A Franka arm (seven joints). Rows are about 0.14 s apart.
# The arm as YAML. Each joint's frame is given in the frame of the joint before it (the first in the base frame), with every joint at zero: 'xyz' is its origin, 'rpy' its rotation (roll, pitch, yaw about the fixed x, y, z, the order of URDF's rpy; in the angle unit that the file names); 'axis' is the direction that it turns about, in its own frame. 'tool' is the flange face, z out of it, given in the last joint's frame.
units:
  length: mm
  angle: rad
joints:
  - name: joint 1
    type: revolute
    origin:
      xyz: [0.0, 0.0, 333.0]
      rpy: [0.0, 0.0, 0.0]
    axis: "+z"
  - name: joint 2
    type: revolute
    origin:
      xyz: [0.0, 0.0, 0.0]
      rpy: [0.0, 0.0, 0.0]
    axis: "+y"
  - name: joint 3
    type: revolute
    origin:
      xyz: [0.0, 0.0, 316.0]
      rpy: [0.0, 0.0, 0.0]
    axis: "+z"
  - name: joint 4
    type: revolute
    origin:
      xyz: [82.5, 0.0, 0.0]
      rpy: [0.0, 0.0, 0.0]
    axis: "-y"
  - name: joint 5
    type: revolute
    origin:
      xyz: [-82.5, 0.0, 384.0]
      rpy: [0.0, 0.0, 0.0]
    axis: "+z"
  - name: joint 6
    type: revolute
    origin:
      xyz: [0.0, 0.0, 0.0]
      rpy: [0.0, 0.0, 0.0]
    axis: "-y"
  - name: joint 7
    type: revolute
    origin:
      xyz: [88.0, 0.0, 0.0]
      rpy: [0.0, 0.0, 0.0]
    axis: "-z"
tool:
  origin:
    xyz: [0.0, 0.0, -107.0]
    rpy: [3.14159, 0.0, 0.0]
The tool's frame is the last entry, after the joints.
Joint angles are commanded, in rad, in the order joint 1, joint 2, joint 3, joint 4, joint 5, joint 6, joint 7. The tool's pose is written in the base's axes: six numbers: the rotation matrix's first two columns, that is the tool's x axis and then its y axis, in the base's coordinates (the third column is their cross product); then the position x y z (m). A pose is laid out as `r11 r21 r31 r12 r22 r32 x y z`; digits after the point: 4 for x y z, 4 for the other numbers.
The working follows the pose.
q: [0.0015, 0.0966, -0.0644, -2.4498, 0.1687, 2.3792, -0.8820]
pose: 0.7700 0.6367 -0.0409 0.6199 -0.7618 -0.1881 0.4645 -0.0279 0.2479
Where each joint sits with the arm in this pose, in the base's axes (m; each line is computed from the numbers above, not from the rounded line before):
joint 1: 0.0000 0.0000 0.3330
joint 2: 0.0000 0.0000 0.3330
joint 3: 0.0305 0.0000 0.6475
joint 4: 0.1124 -0.0051 0.6396
joint 5: 0.3954 -0.0246 0.3679
joint 6: 0.3954 -0.0246 0.3679
joint 7: 0.4806 -0.0407 0.3529
the tool: 0.4645 -0.0279 0.2479

